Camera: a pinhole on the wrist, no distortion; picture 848 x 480 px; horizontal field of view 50.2 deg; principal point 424.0 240.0 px. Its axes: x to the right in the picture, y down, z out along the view. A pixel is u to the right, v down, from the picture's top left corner.
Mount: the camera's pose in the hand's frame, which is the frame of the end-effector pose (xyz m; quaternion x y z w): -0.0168 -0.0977 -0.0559 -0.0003 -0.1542 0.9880 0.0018
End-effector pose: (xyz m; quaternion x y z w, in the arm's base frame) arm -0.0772 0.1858 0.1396 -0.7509 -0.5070 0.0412 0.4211
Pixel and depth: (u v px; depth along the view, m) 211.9 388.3 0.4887
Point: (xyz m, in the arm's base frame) -0.4537 0.5328 0.1457
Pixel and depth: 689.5 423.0 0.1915
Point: -0.3087 0.2204 0.1691
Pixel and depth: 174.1 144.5 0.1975
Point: -0.2273 0.3157 0.1576
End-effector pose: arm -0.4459 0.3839 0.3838 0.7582 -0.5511 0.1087 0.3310
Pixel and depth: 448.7 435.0 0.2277
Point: -0.2897 0.3481 0.1791
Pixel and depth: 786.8 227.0 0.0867
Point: -0.3589 0.4278 0.2890
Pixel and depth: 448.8 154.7 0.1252
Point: -0.3537 0.3794 0.2747
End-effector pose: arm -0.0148 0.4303 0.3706 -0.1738 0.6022 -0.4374 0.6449
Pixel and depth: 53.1 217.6 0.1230
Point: -0.0077 0.3118 0.4625
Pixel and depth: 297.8 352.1 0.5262
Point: 0.2606 0.0800 0.6676
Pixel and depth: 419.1 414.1 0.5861
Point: 0.2853 0.0863 0.7682
